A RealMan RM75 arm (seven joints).
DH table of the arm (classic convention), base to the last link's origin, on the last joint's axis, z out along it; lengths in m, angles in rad. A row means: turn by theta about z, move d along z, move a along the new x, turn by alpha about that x. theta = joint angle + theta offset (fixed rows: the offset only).
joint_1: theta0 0, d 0.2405, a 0, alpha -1.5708
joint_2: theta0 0, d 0, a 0, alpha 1.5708
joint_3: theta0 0, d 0.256, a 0, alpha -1.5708
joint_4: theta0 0, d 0, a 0, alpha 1.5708
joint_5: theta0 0, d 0.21, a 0, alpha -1.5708
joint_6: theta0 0, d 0, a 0, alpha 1.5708
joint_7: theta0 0, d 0.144, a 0, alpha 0
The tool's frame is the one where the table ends.
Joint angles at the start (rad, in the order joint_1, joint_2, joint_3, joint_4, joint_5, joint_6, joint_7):
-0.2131 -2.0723 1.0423 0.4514 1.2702 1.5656 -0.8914
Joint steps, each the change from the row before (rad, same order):
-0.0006 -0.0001 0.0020 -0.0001 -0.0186 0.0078 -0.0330
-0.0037 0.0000 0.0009 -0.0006 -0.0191 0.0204 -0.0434
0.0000 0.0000 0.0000 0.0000 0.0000 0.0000 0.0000
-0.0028 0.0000 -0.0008 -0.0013 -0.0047 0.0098 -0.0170
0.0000 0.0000 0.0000 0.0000 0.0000 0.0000 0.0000
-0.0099 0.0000 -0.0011 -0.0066 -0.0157 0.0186 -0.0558
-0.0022 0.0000 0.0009 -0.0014 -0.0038 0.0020 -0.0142
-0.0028 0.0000 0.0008 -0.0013 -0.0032 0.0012 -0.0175
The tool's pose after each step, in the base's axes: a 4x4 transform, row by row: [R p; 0 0 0 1], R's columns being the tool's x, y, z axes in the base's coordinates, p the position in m. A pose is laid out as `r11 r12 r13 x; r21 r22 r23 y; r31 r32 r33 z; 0 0 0 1`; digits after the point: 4 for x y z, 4 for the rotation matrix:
0.5962 0.5430 0.5914 -0.3010; 0.1117 -0.7855 0.6087 0.2525; 0.7951 -0.2969 -0.5289 -0.0093; 0 0 0 1
0.5562 0.5618 0.6124 -0.2973; 0.1277 -0.7859 0.6050 0.2533; 0.8212 -0.2583 -0.5089 -0.0065; 0 0 0 1
0.5562 0.5618 0.6124 -0.2973; 0.1277 -0.7859 0.6050 0.2533; 0.8212 -0.2583 -0.5089 -0.0065; 0 0 0 1
0.5405 0.5667 0.6218 -0.2956; 0.1345 -0.7878 0.6010 0.2536; 0.8305 -0.2412 -0.5021 -0.0056; 0 0 0 1
0.5405 0.5667 0.6218 -0.2956; 0.1345 -0.7878 0.6010 0.2536; 0.8305 -0.2412 -0.5021 -0.0056; 0 0 0 1
0.4923 0.5876 0.6421 -0.2915; 0.1639 -0.7871 0.5946 0.2554; 0.8549 -0.1875 -0.4838 -0.0038; 0 0 0 1
0.4812 0.5934 0.6452 -0.2908; 0.1729 -0.7859 0.5937 0.2560; 0.8594 -0.1742 -0.4808 -0.0036; 0 0 0 1
0.4688 0.6003 0.6480 -0.2900; 0.1846 -0.7840 0.5927 0.2567; 0.8638 -0.1582 -0.4784 -0.0035; 0 0 0 1

